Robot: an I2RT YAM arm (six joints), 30 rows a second.
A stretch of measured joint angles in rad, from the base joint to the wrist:
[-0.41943 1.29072 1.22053 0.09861 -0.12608 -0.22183]
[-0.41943 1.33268 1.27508 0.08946 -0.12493 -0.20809]
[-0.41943 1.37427 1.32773 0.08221 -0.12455 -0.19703]
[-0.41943 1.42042 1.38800 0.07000 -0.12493 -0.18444]
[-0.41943 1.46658 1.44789 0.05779 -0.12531 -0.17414]
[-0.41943 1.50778 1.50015 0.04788 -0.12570 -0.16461]
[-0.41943 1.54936 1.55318 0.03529 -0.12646 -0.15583]
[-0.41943 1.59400 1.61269 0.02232 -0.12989 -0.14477]
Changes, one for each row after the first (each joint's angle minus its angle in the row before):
[0.00000 0.04196 0.05455 -0.00915 0.00115 0.01374]
[0.00000 0.04159 0.05265 -0.00725 0.00038 0.01106]
[0.00000 0.04615 0.06027 -0.01221 -0.00038 0.01259]
[0.00000 0.04616 0.05989 -0.01221 -0.00038 0.01030]
[0.00000 0.04120 0.05226 -0.00991 -0.00039 0.00953]
[0.00000 0.04158 0.05303 -0.01259 -0.00076 0.00878]
[0.00000 0.04464 0.05951 -0.01297 -0.00343 0.01106]

